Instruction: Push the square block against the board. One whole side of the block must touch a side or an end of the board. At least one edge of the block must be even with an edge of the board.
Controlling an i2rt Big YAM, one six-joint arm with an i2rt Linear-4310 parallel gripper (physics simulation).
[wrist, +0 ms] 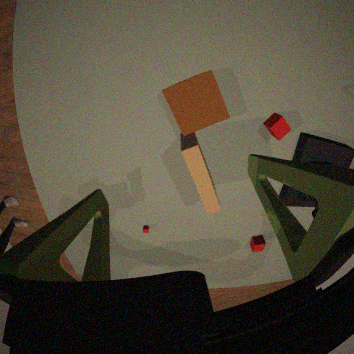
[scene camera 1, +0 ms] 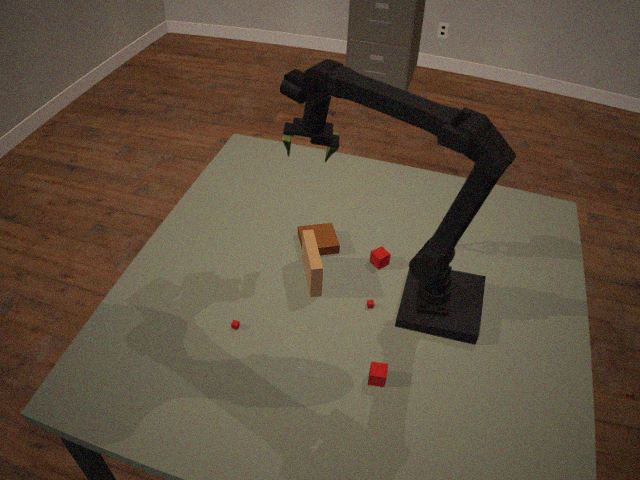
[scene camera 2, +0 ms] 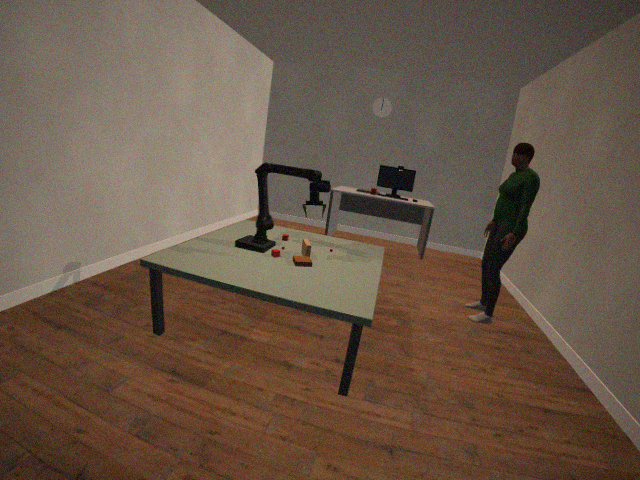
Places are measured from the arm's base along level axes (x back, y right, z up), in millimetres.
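Pixels of known places: gripper, fingertip midpoint: (wrist: 176,179) (scene camera 1: 307,157) (scene camera 2: 314,217); arm's base at its link origin: (scene camera 1: 433,297) (scene camera 2: 260,241).
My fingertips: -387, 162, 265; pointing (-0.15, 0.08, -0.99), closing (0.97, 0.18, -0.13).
Note:
Ahead of a thing's pixels: the offset from my fingertips to its middle, as dx, dy, dz.
The square block {+38, +10, -285} (scene camera 1: 324,236) (scene camera 2: 302,260) (wrist: 196,103) is orange-brown and lies flat. The board {+49, -128, -248} (scene camera 1: 311,253) (scene camera 2: 306,246) (wrist: 201,180) is light wood and stands upright on its long edge. In the wrist view, one end of the board meets a side of the block near that side's left corner. The rest of that side extends past the board to the right. Whether they touch fully or their edges are even, I cannot tell. My gripper (scene camera 1: 307,158) (scene camera 2: 314,215) (wrist: 176,179) is open and empty, high above the table, well clear of both.
A larger red cube {+226, -28, -280} (scene camera 1: 379,257) (scene camera 2: 275,253) (wrist: 277,126) lies between the block and the robot base (scene camera 1: 467,289) (scene camera 2: 248,245). Another larger red cube {+277, -426, -280} (scene camera 1: 377,374) (scene camera 2: 285,237) and two small ones {+226, -199, -292} (scene camera 1: 370,303) {-97, -354, -292} (scene camera 1: 235,324) lie on the board's other side.

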